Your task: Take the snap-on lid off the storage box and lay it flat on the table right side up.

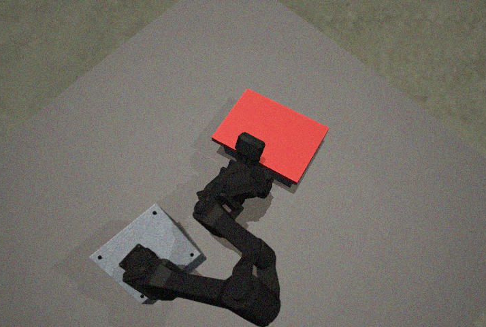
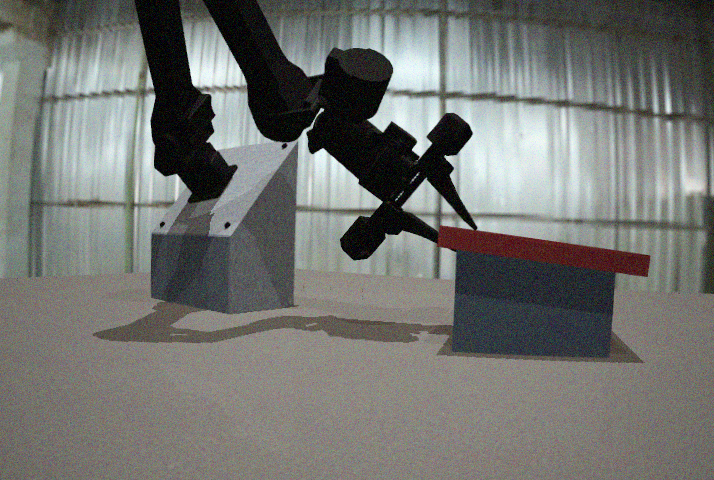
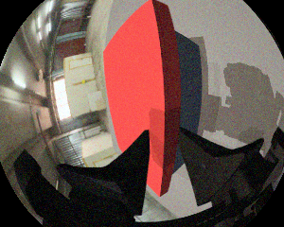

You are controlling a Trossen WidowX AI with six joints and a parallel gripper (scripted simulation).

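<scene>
My gripper tip is 80 mm short of the lid and 20 mm to the right of it. The rest, counted from my gripper tip: storage box (70 mm ahead, 50 mm below, 20 mm to the left).
</scene>
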